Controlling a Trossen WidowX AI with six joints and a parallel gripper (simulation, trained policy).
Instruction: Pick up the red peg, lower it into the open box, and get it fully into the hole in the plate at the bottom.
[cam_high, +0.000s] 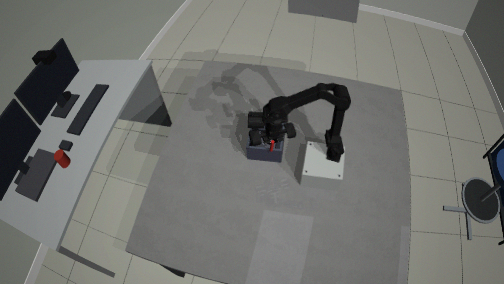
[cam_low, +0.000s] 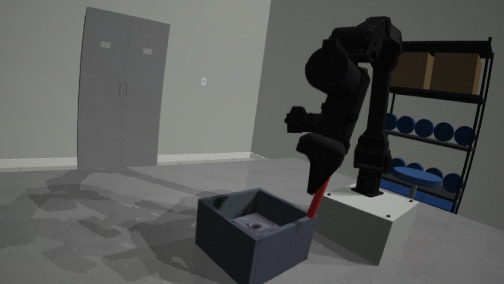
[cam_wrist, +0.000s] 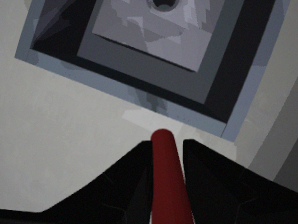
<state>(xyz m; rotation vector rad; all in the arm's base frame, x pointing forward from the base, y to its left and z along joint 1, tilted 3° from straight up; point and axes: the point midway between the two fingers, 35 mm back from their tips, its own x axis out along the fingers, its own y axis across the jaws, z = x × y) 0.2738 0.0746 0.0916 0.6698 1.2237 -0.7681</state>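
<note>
My gripper tip is now 50 mm short of the dark box, 70 mm to the left of it and 130 mm above it. Also, from my gripper tip: red peg (10 mm behind, 10 mm to the left).
</note>
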